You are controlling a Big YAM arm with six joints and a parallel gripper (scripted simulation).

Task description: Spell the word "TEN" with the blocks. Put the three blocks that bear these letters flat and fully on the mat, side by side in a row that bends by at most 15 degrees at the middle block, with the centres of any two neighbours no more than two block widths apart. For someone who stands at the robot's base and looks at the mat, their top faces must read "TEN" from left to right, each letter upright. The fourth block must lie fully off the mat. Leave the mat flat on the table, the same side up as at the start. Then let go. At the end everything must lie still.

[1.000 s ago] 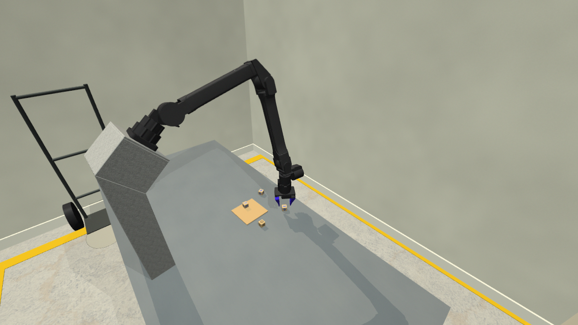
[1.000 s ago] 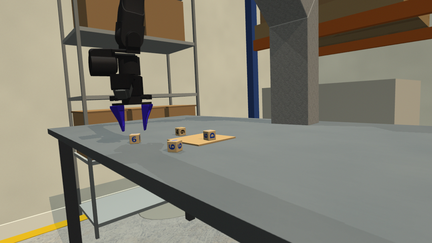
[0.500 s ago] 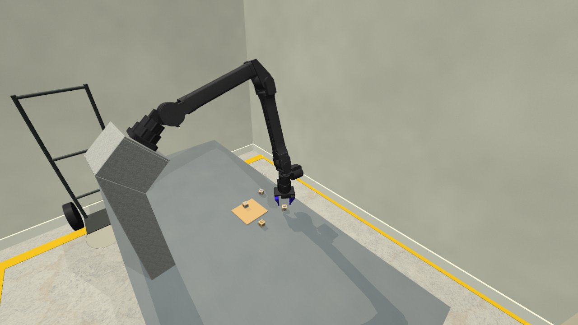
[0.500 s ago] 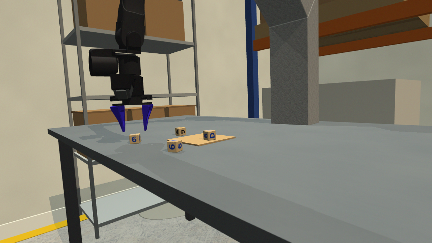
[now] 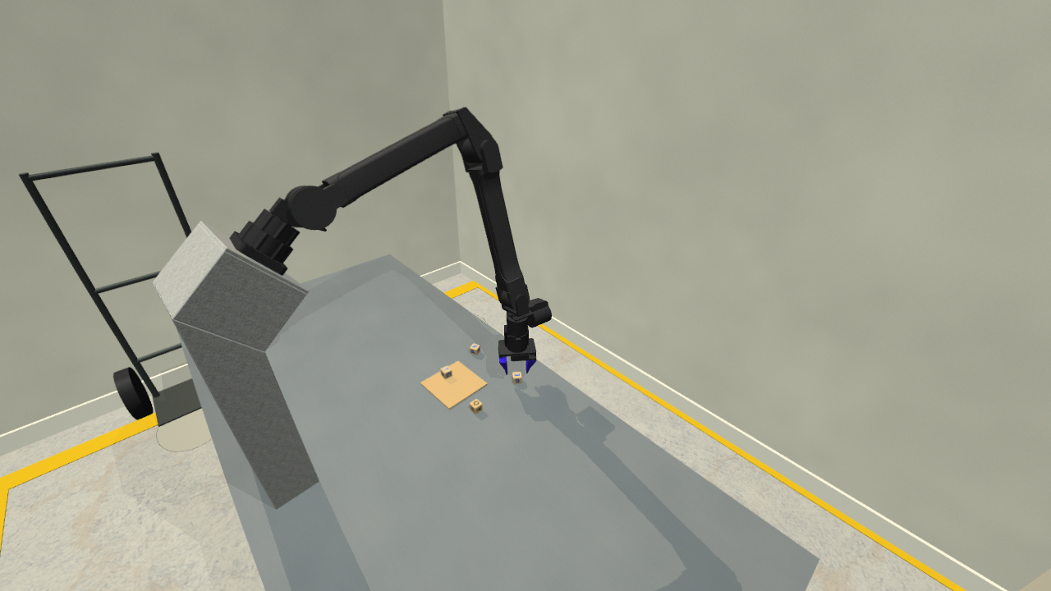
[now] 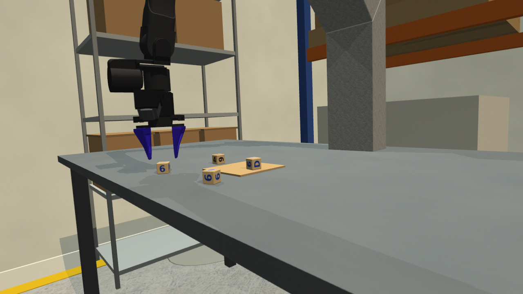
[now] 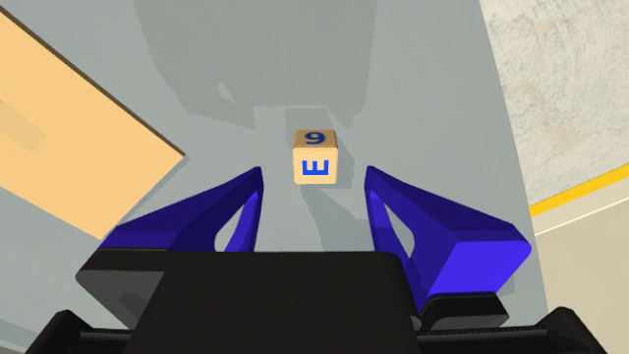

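The tan mat is 170 mm behind my hand, 70 mm to the left of it and 40 mm below it.
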